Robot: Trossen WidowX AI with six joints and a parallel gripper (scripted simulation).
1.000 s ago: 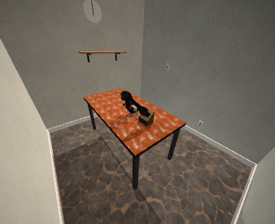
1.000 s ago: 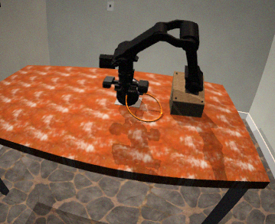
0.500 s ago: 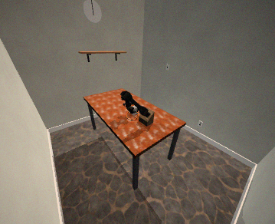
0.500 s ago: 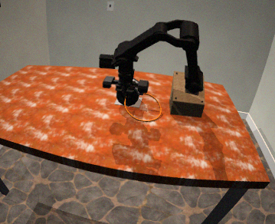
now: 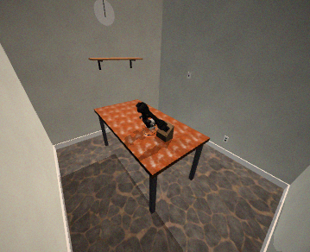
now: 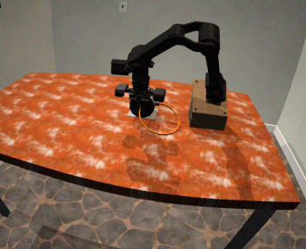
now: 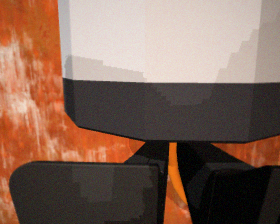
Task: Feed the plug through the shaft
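Now: hand 5 cm to the left of the grey plug and 3 cm above it.
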